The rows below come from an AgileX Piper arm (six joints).
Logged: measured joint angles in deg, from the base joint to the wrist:
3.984 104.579 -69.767 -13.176 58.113 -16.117
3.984 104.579 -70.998 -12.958 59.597 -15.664
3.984 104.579 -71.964 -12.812 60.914 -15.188
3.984 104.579 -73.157 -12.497 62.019 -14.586
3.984 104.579 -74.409 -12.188 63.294 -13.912
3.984 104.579 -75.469 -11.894 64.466 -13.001
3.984 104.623 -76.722 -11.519 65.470 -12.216
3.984 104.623 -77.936 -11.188 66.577 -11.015
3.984 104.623 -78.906 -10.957 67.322 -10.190
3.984 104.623 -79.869 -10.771 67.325 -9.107
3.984 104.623 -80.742 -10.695 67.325 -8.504
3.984 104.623 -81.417 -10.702 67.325 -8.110
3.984 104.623 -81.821 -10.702 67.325 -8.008
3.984 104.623 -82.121 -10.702 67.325 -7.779
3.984 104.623 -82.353 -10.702 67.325 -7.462
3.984 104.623 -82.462 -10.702 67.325 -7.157
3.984 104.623 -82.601 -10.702 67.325 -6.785
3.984 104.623 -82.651 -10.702 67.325 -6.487
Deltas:
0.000 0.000 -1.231 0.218 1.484 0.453
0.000 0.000 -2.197 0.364 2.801 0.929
0.000 0.000 -3.390 0.679 3.906 1.531
0.000 0.000 -4.642 0.988 5.181 2.205
0.000 0.000 -5.702 1.282 6.353 3.116
0.000 0.044 -6.955 1.657 7.357 3.901
0.000 0.044 -8.169 1.988 8.464 5.102
0.000 0.044 -9.139 2.219 9.209 5.927
0.000 0.044 -10.102 2.405 9.212 7.010
0.000 0.044 -10.975 2.481 9.212 7.613
0.000 0.044 -11.650 2.474 9.212 8.007
0.000 0.044 -12.054 2.474 9.212 8.109
0.000 0.044 -12.354 2.474 9.212 8.338
0.000 0.044 -12.586 2.474 9.212 8.655
0.000 0.044 -12.695 2.474 9.212 8.960
0.000 0.044 -12.834 2.474 9.212 9.332
0.000 0.044 -12.884 2.474 9.212 9.630

